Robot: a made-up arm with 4 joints.
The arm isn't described. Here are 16 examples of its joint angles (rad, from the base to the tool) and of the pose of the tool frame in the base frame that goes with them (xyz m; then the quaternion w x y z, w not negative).
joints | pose
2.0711 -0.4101 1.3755 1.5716 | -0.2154 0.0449 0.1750 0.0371 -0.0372 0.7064 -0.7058
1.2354 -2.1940 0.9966 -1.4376 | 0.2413 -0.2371 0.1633 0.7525 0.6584 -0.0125 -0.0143
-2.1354 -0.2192 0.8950 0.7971 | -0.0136 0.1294 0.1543 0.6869 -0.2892 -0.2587 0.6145
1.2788 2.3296 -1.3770 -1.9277 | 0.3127 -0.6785 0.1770 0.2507 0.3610 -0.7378 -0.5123
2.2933 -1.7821 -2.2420 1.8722 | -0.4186 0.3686 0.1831 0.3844 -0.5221 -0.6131 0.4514
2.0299 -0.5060 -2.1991 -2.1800 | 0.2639 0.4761 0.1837 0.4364 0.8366 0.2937 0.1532
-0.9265 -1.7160 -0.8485 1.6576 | -0.0171 -0.2252 0.1774 0.1175 -0.1281 0.7259 -0.6655
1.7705 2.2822 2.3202 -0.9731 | 0.5802 -0.3916 0.1519 0.8831 0.4671 -0.0210 -0.0396
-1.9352 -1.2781 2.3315 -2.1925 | 0.3160 0.4061 0.1841 0.4132 0.8044 0.3796 0.1950
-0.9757 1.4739 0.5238 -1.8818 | 0.0168 0.1837 0.1758 0.5138 0.7049 -0.3952 -0.2881
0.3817 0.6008 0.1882 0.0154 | 0.2664 0.0868 0.1431 0.8335 -0.0064 0.0043 -0.5525
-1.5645 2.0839 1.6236 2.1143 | -0.4866 0.0520 0.1889 0.2353 -0.4170 0.7646 -0.4314
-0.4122 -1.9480 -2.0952 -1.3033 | 0.3307 -0.4957 0.1597 0.4855 0.3704 -0.4803 -0.6296
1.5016 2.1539 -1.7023 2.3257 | 0.3310 -0.7194 0.1931 0.2221 -0.5139 0.7606 -0.3287
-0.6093 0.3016 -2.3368 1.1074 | -0.6181 0.2294 0.1621 0.2092 -0.1294 -0.5097 0.8244
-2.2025 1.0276 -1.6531 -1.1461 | -0.7311 -0.2439 0.1558 0.1312 0.0847 0.5355 0.8299
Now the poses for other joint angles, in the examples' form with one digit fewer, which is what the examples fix.
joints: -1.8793 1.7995 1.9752 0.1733
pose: -0.515 -0.200 0.144 0.581 -0.051 0.070 -0.809
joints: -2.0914 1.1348 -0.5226 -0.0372
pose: -0.485 0.186 0.143 0.739 0.014 0.013 0.674
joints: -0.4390 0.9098 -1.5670 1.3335
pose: -0.092 0.711 0.168 0.671 -0.528 -0.322 0.409
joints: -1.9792 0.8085 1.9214 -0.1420
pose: -0.033 -0.351 0.143 0.928 0.066 -0.026 -0.366
